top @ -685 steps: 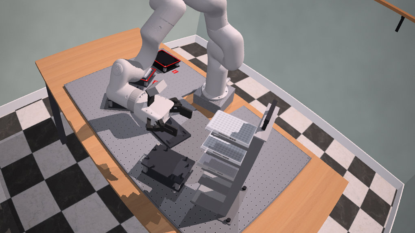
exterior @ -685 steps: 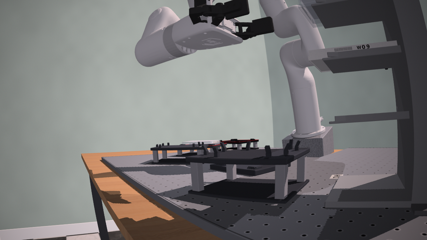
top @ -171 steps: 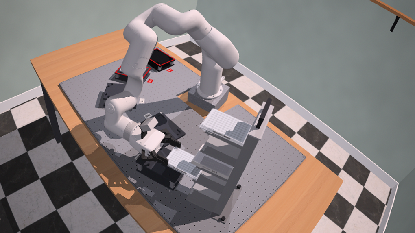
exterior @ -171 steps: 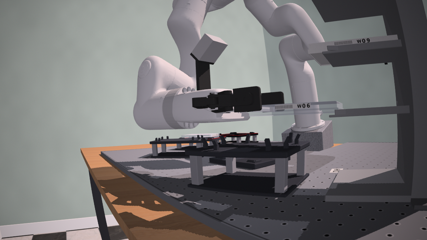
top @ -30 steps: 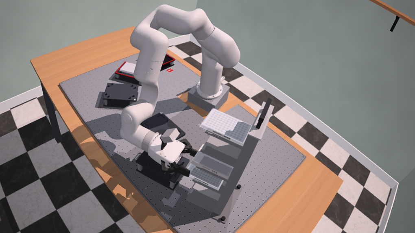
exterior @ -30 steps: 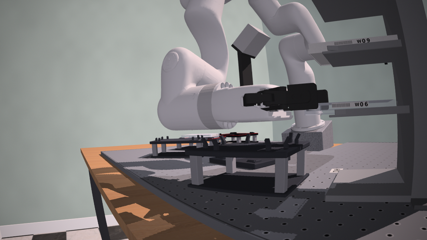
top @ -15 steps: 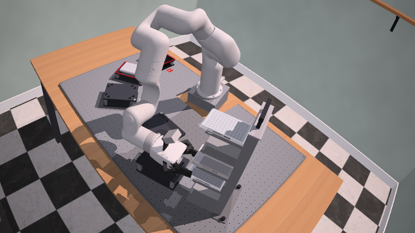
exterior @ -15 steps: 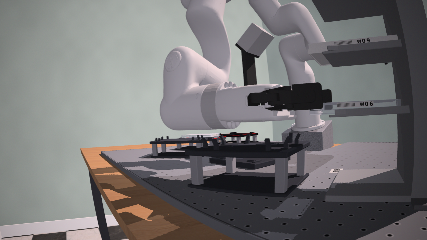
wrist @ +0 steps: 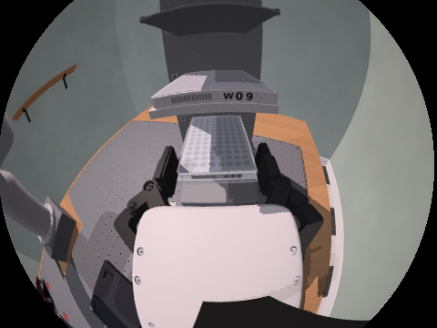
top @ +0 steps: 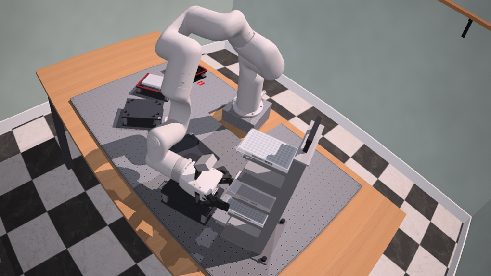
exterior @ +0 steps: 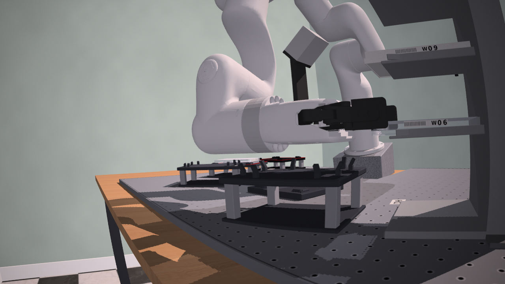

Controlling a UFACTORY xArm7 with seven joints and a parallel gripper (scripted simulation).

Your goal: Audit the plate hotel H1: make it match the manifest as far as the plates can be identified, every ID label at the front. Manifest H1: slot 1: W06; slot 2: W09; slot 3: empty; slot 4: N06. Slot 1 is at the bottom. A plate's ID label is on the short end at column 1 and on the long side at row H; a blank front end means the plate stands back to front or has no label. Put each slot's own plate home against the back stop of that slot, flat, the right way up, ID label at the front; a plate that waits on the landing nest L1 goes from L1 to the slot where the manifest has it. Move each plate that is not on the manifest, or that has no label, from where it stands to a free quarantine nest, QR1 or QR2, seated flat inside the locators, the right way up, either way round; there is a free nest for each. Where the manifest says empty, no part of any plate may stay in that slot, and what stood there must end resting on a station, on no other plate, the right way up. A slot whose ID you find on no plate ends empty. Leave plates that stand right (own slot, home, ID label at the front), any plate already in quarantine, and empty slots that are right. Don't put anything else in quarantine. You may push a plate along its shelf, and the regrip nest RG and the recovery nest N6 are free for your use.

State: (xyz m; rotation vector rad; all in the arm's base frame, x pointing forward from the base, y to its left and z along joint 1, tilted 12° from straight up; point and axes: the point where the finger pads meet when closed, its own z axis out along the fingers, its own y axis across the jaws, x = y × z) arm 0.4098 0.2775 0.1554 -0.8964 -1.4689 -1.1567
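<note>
Right now the clear well plate W06 is 10 mm behind my hand, 50 mm to the left of it and 20 mm below it. Also, from my hand: plate labelled W09: 10 mm behind, 50 mm to the left, 60 mm above; raised black nest: 30 mm ahead, 120 mm to the right, 70 mm below; plate hotel: 40 mm behind, 130 mm to the left, 80 mm above.
</note>
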